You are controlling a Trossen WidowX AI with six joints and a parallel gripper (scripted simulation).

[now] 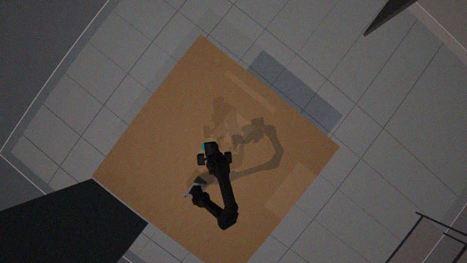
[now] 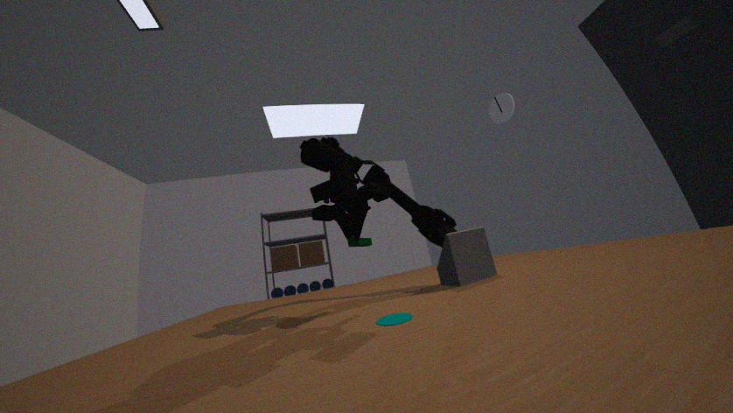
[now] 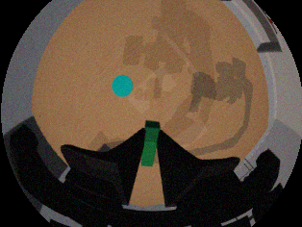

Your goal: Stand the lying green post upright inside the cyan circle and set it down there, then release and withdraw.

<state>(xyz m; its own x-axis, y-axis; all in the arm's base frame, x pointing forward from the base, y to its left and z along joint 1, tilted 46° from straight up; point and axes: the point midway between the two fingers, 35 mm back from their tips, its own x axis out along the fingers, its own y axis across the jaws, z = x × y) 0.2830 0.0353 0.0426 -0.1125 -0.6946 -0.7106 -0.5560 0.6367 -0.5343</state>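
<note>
Right now the cyan circle is 2 cm behind my gripper tip, 10 cm to the left of it and 15 cm below it. The rest, counted from my gripper tip: green post (2 cm behind, 1 cm to the right).
</note>
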